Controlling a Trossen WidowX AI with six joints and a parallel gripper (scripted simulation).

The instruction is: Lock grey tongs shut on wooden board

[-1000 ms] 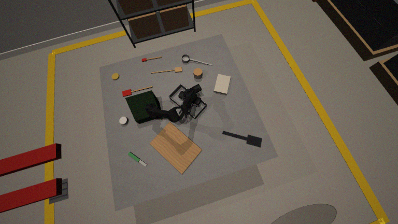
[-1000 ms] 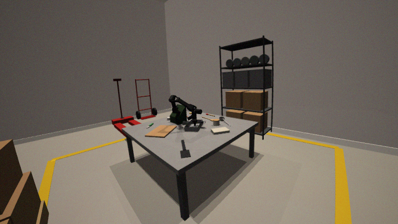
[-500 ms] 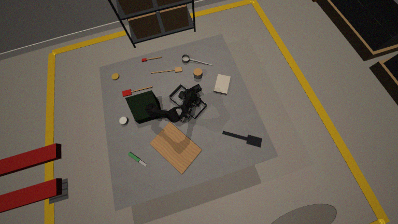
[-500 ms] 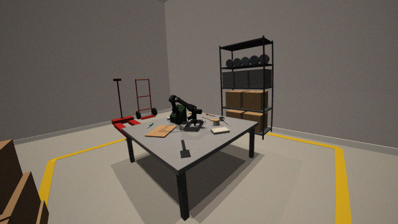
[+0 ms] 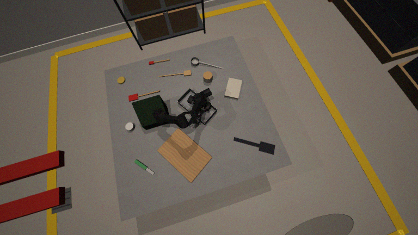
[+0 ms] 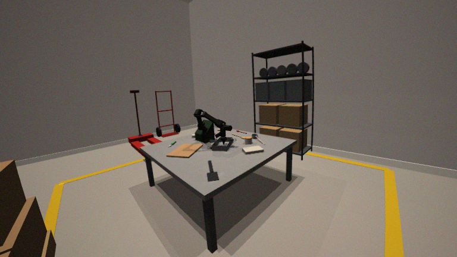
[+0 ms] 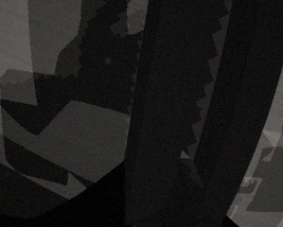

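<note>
Right now my gripper tip is 2 cm past the roasting tin and 1 cm to the right of it. The rest, counted from my gripper tip: wooden board: 33 cm to the right, 23 cm behind, 2 cm below; then white block: 33 cm ahead, 8 cm to the left, 2 cm below; then red spatula: 46 cm behind, 28 cm to the left, 2 cm below.
</note>
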